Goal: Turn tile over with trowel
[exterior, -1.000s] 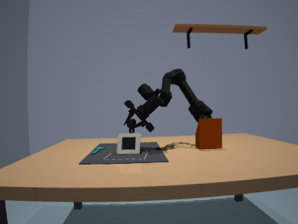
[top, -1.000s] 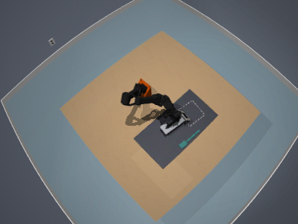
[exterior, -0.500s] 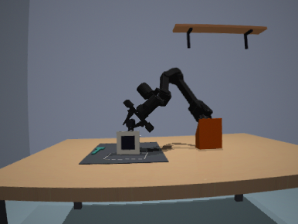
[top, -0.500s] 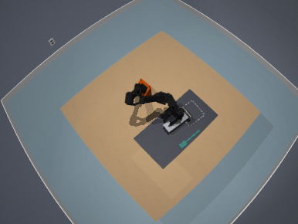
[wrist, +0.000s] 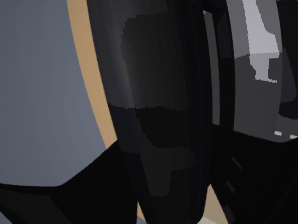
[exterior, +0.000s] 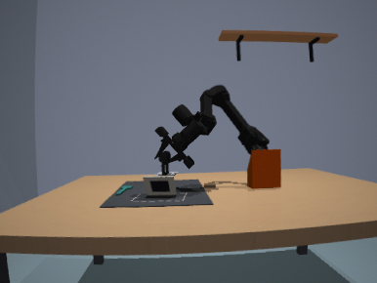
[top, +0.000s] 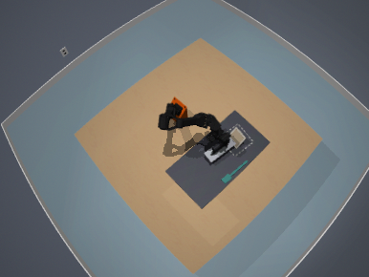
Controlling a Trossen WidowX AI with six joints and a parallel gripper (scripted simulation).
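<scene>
Now: gripper tip 4 cm to the left of the dark mat and 13 cm above it. The rest, counted from my gripper tip: beige tile: 12 cm to the left, 7 cm below; teal trowel: 13 cm ahead, 7 cm to the right, 11 cm below.
</scene>
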